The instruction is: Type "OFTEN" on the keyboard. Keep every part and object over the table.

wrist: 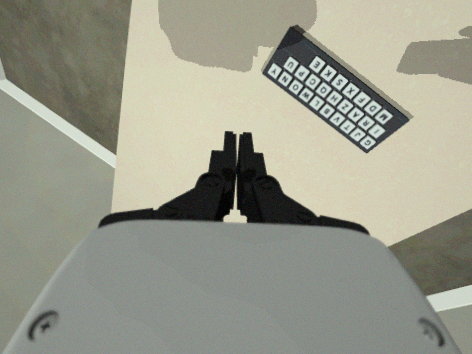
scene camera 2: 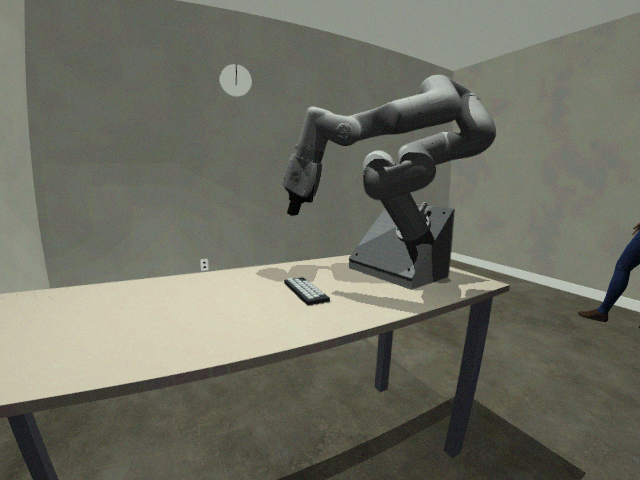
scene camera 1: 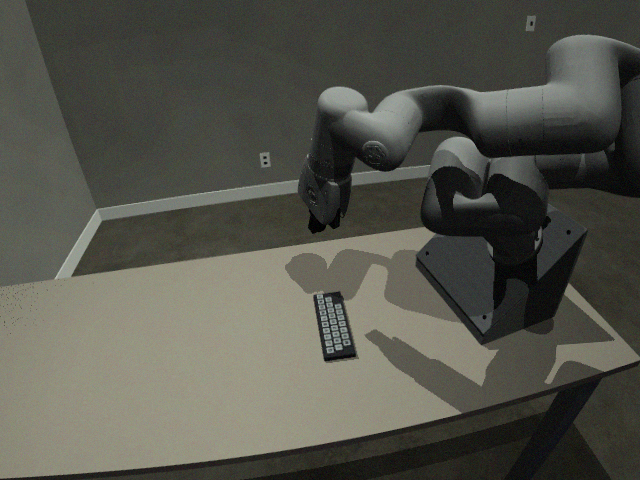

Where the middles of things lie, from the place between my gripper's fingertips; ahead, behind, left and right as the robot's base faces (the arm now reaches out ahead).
My gripper is now 10 mm past the keyboard (scene camera 1: 336, 339), 60 mm to the right of it and 220 mm above it.
